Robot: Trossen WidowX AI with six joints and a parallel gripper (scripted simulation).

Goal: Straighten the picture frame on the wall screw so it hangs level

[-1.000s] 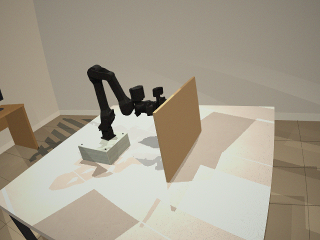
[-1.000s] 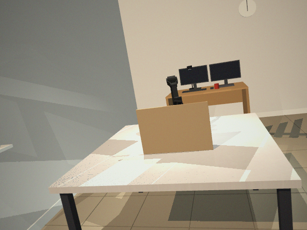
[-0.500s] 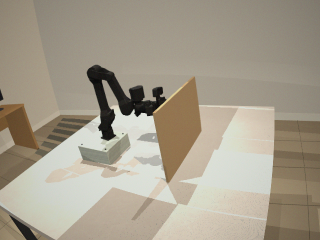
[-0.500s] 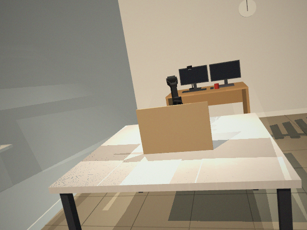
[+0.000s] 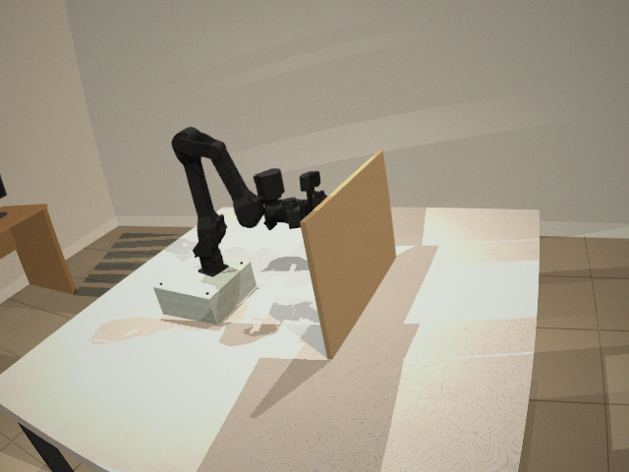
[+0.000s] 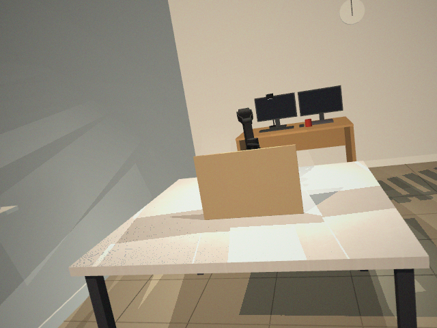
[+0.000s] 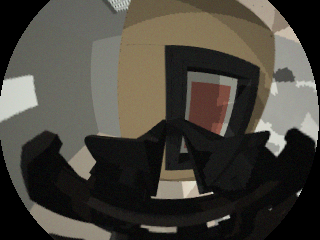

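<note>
My gripper tip is 5 cm above the picture frame and 1 cm short of it. Also, from my gripper tip: tan wall panel: 7 cm below, 2 cm ahead, 1 cm to the right.
</note>
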